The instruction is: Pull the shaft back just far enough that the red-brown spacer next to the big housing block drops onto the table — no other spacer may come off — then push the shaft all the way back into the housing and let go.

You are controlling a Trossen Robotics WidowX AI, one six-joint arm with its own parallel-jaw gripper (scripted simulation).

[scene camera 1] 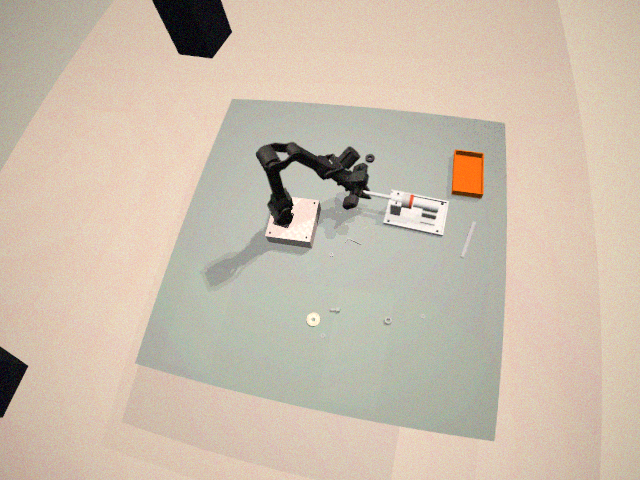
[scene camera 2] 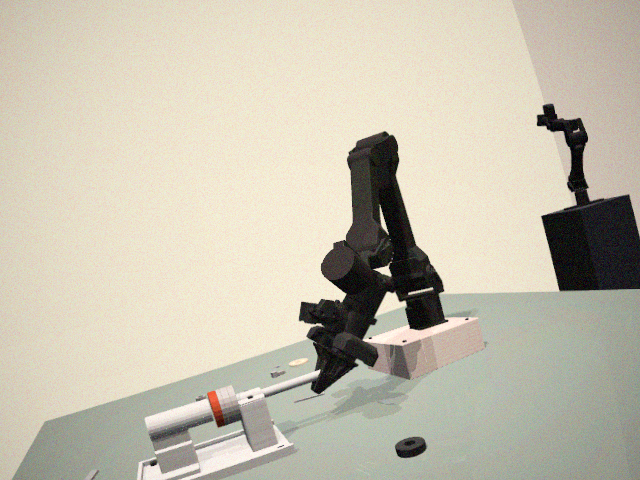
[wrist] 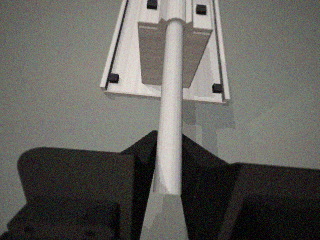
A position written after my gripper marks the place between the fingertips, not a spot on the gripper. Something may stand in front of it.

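Through scene camera 2 I see my gripper (scene camera 2: 314,392). Scene camera 1 gives me a housing block (scene camera 1: 428,215) and an orange tray (scene camera 1: 468,166), and it shows my gripper (scene camera 1: 371,197) too. In the wrist view there is a shaft (wrist: 168,165), and again I find my gripper (wrist: 166,137).
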